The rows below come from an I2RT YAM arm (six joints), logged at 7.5 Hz.
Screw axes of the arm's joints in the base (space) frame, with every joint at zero. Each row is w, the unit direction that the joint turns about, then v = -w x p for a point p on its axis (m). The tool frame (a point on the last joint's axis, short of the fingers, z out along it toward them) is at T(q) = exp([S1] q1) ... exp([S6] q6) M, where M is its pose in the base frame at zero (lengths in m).
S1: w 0 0 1 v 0 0 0
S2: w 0 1 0 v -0.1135 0 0.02
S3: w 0 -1 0 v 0.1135 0 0.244
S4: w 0 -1 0 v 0.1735 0 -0.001
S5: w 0 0 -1 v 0 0.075 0
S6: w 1 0 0 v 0 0.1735 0
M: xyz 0.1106 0 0.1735 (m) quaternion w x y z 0.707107 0 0.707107 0
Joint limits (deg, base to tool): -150..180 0..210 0..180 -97..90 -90..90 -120..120
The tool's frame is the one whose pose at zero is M.
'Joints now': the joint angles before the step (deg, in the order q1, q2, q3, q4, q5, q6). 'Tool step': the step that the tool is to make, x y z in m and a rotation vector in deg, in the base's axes. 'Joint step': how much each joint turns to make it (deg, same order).
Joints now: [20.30 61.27 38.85 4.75 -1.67 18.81]
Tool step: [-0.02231 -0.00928 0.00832 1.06 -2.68 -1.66]
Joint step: [0.00 -7.19 -2.45 -1.85 1.58 0.53]
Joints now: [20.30 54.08 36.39 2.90 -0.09 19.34]
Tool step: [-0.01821 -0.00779 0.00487 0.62 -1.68 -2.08]
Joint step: [0.09 -5.90 -1.67 -2.45 2.11 0.52]
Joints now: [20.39 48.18 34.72 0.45 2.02 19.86]
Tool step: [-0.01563 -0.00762 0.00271 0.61 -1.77 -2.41]
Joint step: [-0.09 -5.28 -1.58 -1.85 2.28 0.44]
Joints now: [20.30 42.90 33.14 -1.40 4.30 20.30]
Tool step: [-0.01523 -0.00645 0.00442 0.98 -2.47 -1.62]
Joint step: [0.09 -5.18 -1.15 -1.41 1.68 0.35]
